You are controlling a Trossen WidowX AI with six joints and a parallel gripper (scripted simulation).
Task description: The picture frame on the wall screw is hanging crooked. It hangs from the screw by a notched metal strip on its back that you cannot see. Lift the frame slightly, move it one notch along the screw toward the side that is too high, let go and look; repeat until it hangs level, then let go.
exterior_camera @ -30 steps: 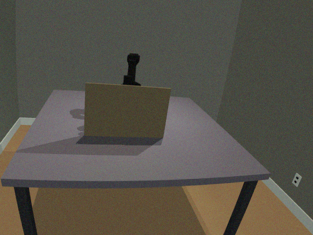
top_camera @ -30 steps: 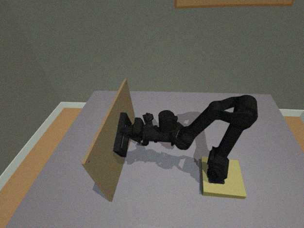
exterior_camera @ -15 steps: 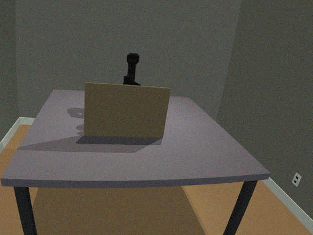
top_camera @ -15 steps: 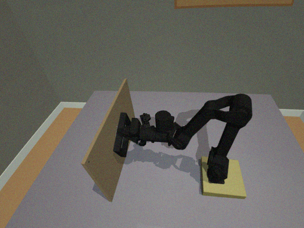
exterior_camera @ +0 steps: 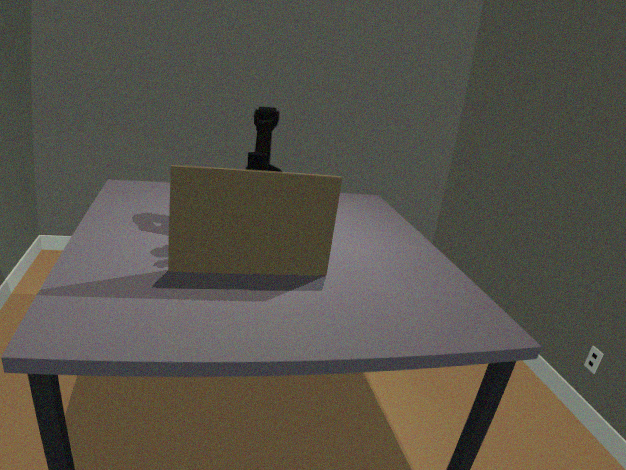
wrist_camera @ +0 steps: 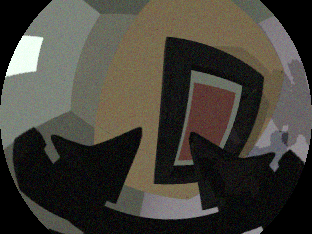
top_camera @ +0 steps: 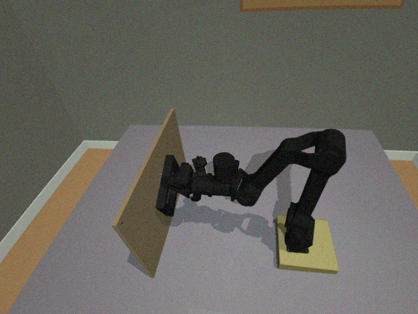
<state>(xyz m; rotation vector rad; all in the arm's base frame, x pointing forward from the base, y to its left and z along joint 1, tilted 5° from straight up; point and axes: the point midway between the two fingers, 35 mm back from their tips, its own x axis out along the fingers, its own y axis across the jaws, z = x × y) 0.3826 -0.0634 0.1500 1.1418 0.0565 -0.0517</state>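
My gripper tip is now 50 mm above the black picture frame, 20 mm to the left of it and 10 mm short of it. Round my gripper tip: tan wall board (50 mm below, 20 mm to the right, 20 mm ahead).
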